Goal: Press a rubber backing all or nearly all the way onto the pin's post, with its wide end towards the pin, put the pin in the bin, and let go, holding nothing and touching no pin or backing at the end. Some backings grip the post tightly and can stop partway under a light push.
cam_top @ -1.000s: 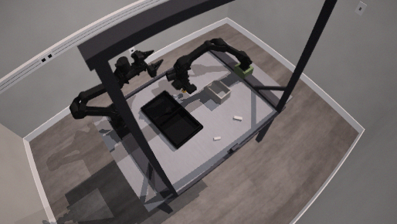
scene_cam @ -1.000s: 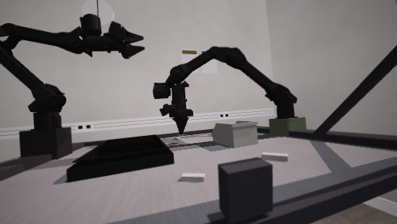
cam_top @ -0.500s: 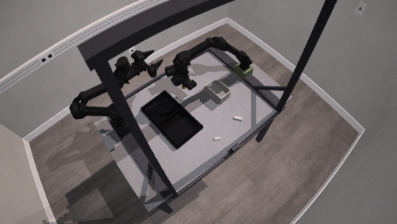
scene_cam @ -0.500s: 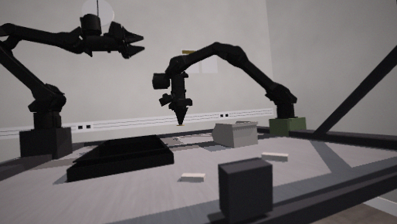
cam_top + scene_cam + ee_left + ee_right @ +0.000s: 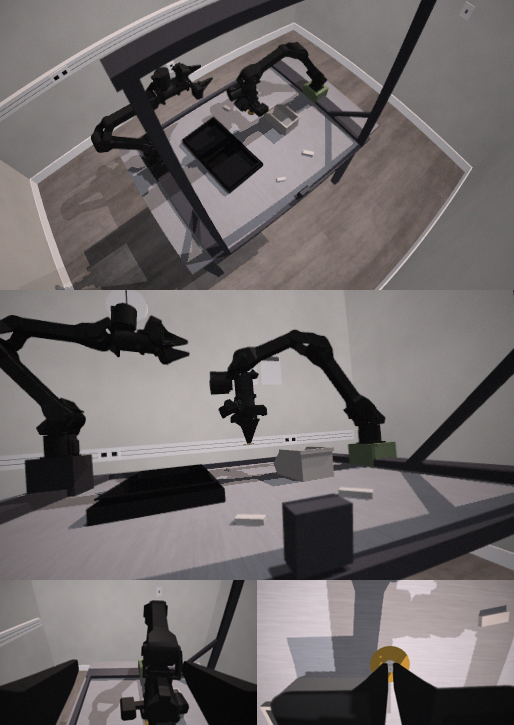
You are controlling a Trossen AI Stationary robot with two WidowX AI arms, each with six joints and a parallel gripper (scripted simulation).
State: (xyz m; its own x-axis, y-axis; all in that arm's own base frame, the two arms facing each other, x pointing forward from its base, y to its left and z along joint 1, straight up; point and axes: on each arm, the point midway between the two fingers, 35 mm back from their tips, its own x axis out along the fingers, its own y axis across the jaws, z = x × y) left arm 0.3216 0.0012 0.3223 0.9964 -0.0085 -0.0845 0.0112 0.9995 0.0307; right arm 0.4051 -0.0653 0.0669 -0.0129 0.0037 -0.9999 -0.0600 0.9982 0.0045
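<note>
The light grey bin is 14 cm to the right of my right hand, 9 cm below it and 6 cm behind it. The rest, counted from my right hand: pin 3 cm below; rubber backing 3 cm below; black tray 22 cm to the left, 12 cm below, 8 cm behind.
</note>
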